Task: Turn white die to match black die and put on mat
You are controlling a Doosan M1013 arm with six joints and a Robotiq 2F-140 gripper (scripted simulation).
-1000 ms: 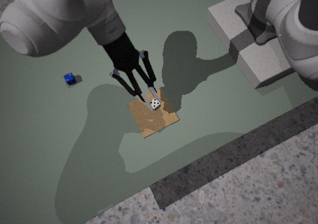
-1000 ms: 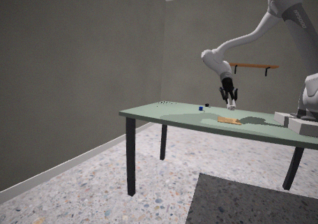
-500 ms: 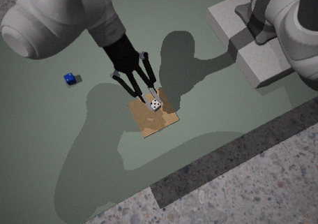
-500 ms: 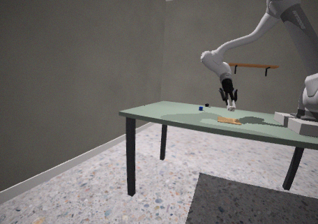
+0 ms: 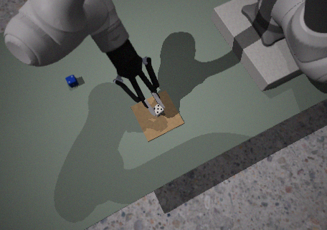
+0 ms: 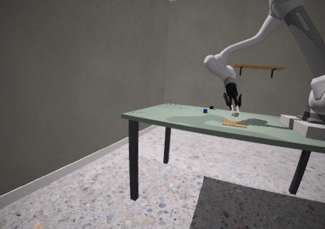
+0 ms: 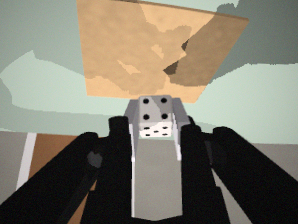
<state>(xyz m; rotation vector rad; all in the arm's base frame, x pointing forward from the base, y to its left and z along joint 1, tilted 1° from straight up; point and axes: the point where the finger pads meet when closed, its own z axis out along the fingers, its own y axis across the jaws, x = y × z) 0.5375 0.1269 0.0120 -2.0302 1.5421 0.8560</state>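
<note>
My gripper is now 8 cm above the brown mat and 2 cm to the right of it. From my hand the other things lie so: blue die: 22 cm to the right, 22 cm ahead, 7 cm below; black die: 49 cm to the right, 21 cm ahead, 7 cm below; white die: 2 cm to the left, 2 cm below, 1 cm behind.
</note>
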